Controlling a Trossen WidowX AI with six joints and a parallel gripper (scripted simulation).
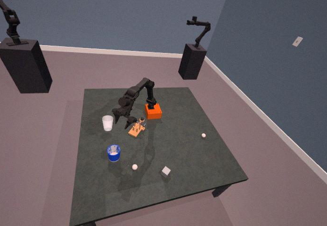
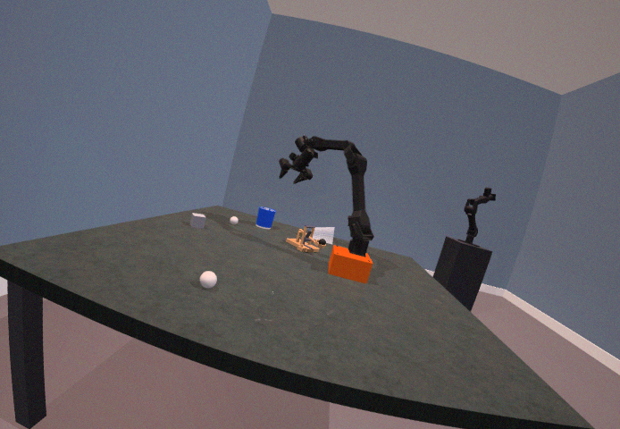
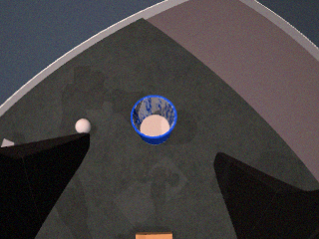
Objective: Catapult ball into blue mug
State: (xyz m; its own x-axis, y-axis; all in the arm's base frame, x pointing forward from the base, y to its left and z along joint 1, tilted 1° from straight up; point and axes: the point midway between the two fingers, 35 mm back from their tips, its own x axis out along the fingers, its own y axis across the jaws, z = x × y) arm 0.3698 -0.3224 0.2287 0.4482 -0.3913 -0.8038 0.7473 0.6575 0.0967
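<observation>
Now: the black ball 25 cm behind my gripper tip, 22 cm to the left of it and 21 cm below it. The rest, counted from my gripper tip: blue mug: 24 cm below, 7 cm ahead, 5 cm to the right; then grey cube: 30 cm to the left, 28 cm ahead, 25 cm below; then wooden catapult: 22 cm below, 19 cm to the left, 19 cm behind.
</observation>
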